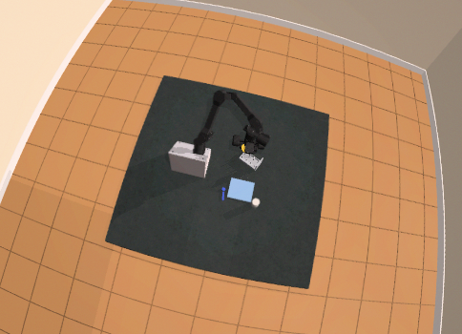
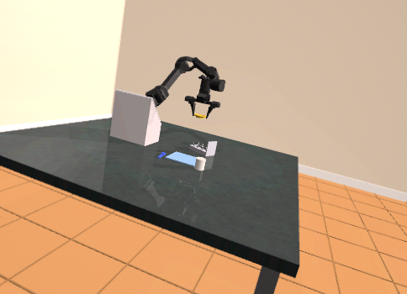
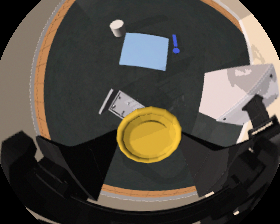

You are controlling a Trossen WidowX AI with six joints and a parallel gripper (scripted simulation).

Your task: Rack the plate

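Now: gripper tip 50 mm short of the dish rack, 10 mm to the right of it and 170 mm above it. Round my gripper tip: plate 10 mm above; white cup 90 mm ahead, 280 mm to the right, 160 mm below; blue spoon 110 mm behind, 220 mm to the right, 190 mm below.
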